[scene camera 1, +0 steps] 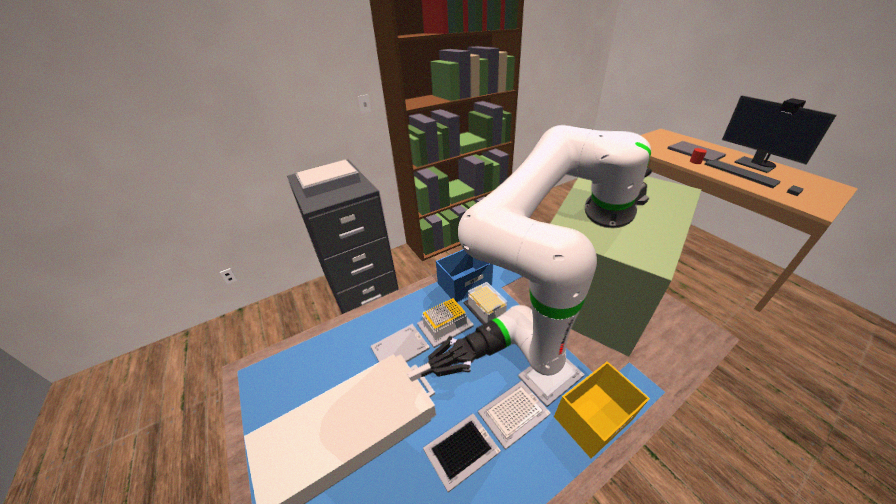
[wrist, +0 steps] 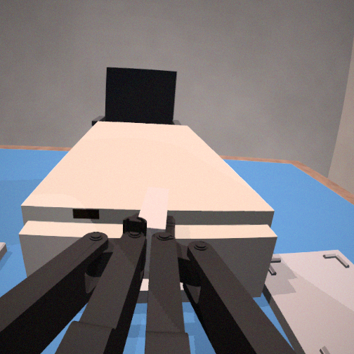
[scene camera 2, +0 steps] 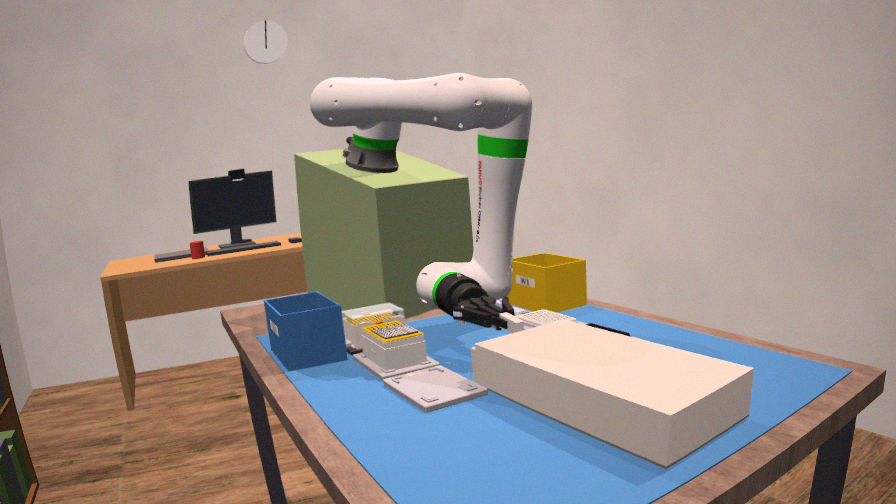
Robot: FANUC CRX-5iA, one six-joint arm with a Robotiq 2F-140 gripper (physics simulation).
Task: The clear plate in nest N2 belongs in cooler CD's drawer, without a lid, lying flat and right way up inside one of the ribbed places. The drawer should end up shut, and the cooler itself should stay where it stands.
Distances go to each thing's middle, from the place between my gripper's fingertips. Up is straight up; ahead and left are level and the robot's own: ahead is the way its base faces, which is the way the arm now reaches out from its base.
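The drawer (wrist: 247, 250) is 9 cm ahead of my hand, 1 cm to the left of it and 5 cm below it, and going by their middles it is the nearest to my hand of the things named here. Also counted from my hand, the cream cooler (scene camera 2: 661, 404) sits 20 cm ahead, 2 cm to the left and 5 cm below. The black plate (scene camera 1: 465, 446) is 21 cm to the left of my hand, 4 cm behind it and 7 cm below it. As for the tip rack (scene camera 2: 393, 345), I find it 20 cm behind my hand, 17 cm to the right of it and 4 cm below it; going by their middles, the rack is the farthest from my hand of the things named here.
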